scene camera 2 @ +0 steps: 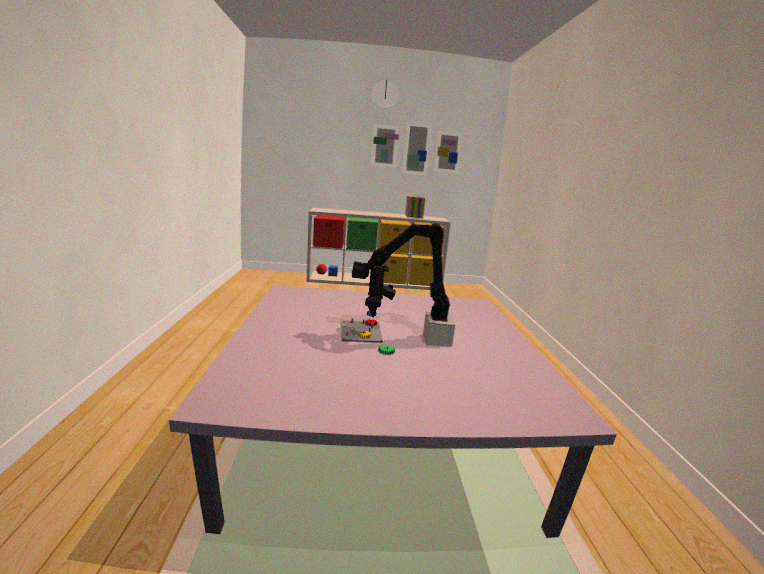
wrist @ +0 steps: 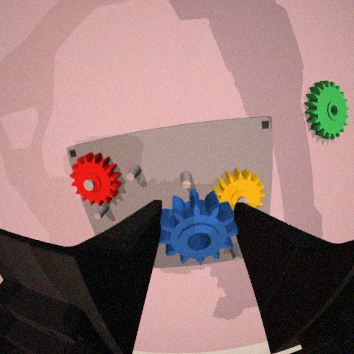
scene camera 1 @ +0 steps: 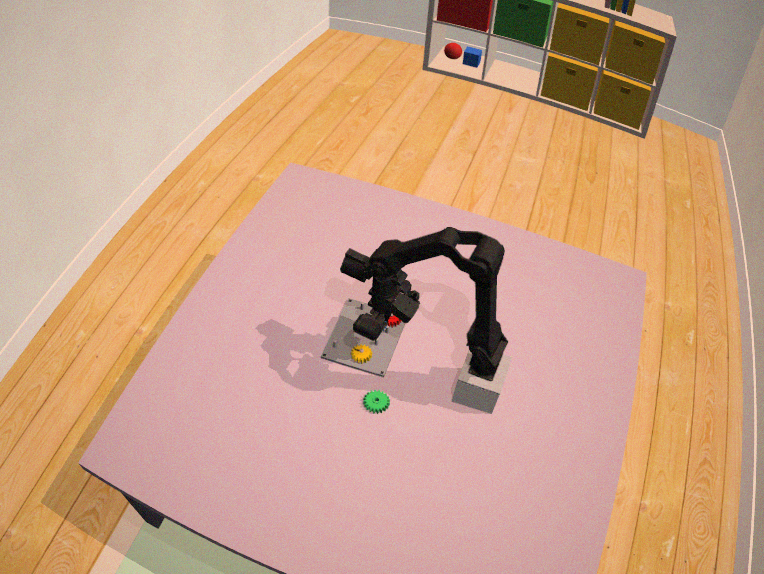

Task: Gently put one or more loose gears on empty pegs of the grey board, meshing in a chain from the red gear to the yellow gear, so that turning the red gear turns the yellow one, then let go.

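Places are measured from the arm's base along level axes (x down, y left, z ahead), in centimetres.
Where they show: gripper, fingertip midpoint: (scene camera 2: 373,315) (wrist: 198,208) (scene camera 1: 381,327); arm's base, link origin: (scene camera 2: 439,317) (scene camera 1: 484,366).
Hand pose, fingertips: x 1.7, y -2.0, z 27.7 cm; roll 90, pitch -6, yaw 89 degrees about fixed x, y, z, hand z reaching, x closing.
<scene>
Each offset is from my fingertips to the top centre of the thing. Level surfaces: height alone.
My gripper (scene camera 1: 387,317) (scene camera 2: 371,312) (wrist: 198,208) is shut on the blue gear @(dx -1.7, dy -0.1, dz +0.9 cm) (wrist: 197,227), held above the grey board @(dx +5.8, dy -1.8, dz +4.7 cm) (scene camera 1: 377,365) (wrist: 165,150). In scene camera 1 the blue gear is hidden. The red gear @(dx +6.4, dy -9.6, dz +0.6 cm) (scene camera 1: 394,320) (scene camera 2: 370,322) (wrist: 95,179) and the yellow gear @(dx +6.3, dy +4.6, dz +3.0 cm) (scene camera 1: 361,353) (scene camera 2: 365,335) (wrist: 240,187) sit on board pegs. In the wrist view, one bare peg @(dx +6.0, dy -5.3, dz +0.1 cm) (wrist: 133,172) stands beside the red gear, another bare peg @(dx +6.0, dy -0.5, dz +1.0 cm) (wrist: 186,179) is nearer the yellow gear, and a third peg @(dx +6.0, dy -9.6, dz +4.1 cm) (wrist: 101,211) is below the red gear. The blue gear partly covers the yellow gear and board there.
A loose green gear @(dx +7.2, dy +15.9, dz -6.0 cm) (scene camera 1: 376,401) (scene camera 2: 386,349) (wrist: 327,110) lies flat on the pink table @(dx +8.9 cm) (scene camera 1: 494,493) (scene camera 2: 395,395), off the board on the yellow gear's side. The arm's grey base block (scene camera 1: 475,391) (scene camera 2: 438,331) stands to the right of the board in the scene views.
</scene>
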